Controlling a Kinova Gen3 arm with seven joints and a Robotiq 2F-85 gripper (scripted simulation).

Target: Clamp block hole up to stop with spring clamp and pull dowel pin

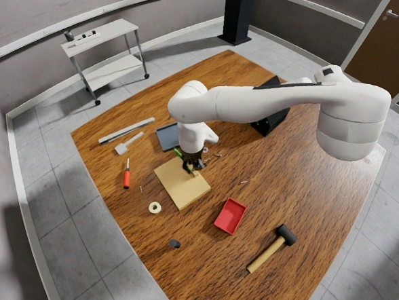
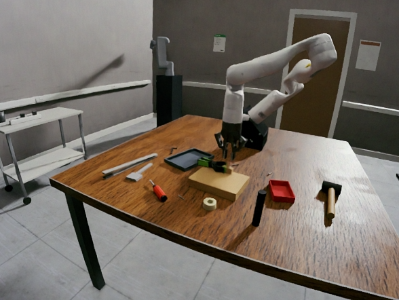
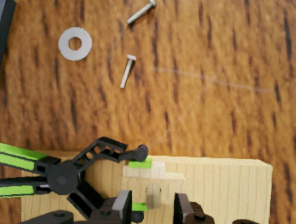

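Right now the pale dowel pin is 50 mm below my hand. Round my hand: wooden block (70 mm below); bench board (50 mm ahead, 10 mm to the right, 80 mm below); red bin (230 mm to the left, 100 mm below).
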